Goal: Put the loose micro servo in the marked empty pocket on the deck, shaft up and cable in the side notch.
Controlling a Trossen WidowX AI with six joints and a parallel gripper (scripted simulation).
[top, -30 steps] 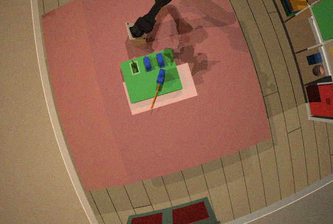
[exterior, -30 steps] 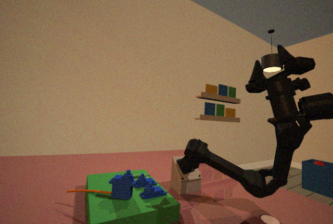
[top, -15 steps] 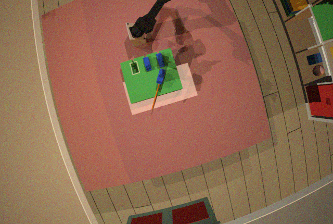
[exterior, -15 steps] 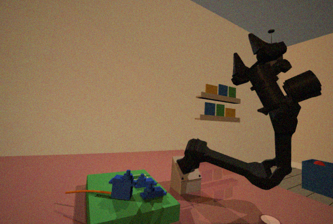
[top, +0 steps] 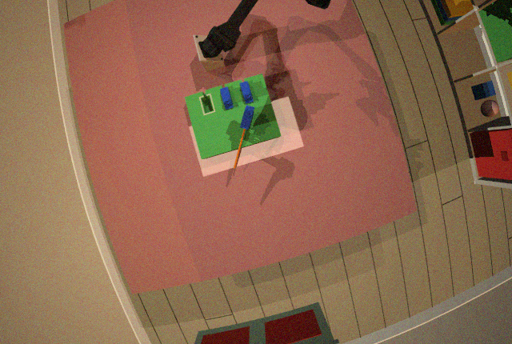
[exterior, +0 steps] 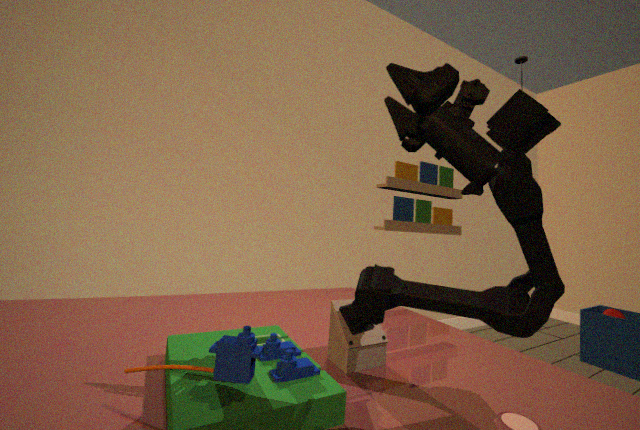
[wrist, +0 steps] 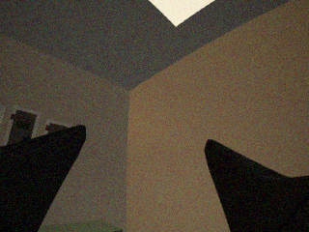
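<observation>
My gripper tip is now 160 mm short of the green deck, 200 mm to the left of it and 510 mm above it.
</observation>
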